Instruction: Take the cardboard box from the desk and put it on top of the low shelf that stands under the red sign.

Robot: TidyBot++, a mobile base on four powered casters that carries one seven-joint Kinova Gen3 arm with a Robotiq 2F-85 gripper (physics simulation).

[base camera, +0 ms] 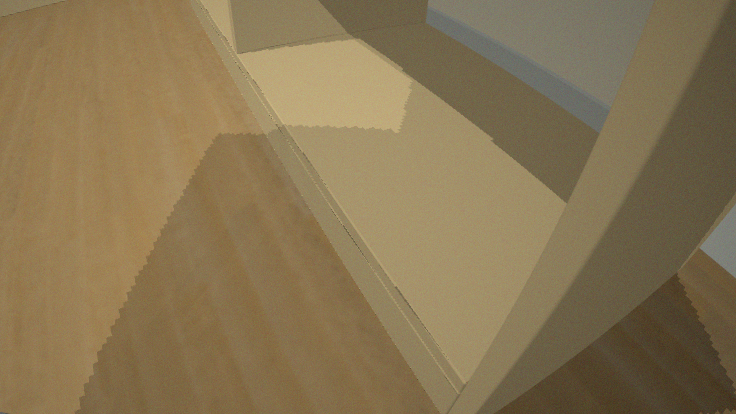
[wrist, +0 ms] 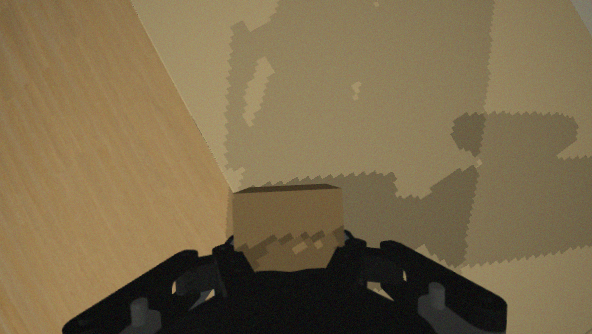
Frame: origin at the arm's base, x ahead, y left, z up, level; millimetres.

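Seen in the pictures: gripper, fingertip midpoint: (wrist: pixel 290 238).
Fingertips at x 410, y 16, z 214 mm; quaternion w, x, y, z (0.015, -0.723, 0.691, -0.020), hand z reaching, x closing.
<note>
A point is followed by its place in that frame.
The brown cardboard box (wrist: pixel 290 215) {x 438, y 17, z 264 mm} is between the fingers of my gripper (wrist: pixel 290 238) {x 410, y 16, z 214 mm}, which is shut on it, in the lower middle of the wrist view. Beyond the box lies the pale tan top of the low shelf (wrist: pixel 310 110) {x 512, y 1, z 213 mm}, with shadows across it; the box is over its left edge. How high the box is above the surface is hard to tell. In the base camera view, the pale shelf (base camera: pixel 437 205) {x 386, y -68, z -318 mm} shows from close by, with an upright panel at the right. The red sign and the desk do not show in these views.
Wooden floor (base camera: pixel 128 102) {x 699, y 432, z -397 mm} (wrist: pixel 90 140) {x 583, y 769, z -397 mm} runs along the left of the shelf in both views. A grey wall (base camera: pixel 540 41) {x 732, y -269, z -272 mm} with a blue-grey baseboard (base camera: pixel 514 61) {x 752, y -241, z -321 mm} stands behind the shelf in the base camera view.
</note>
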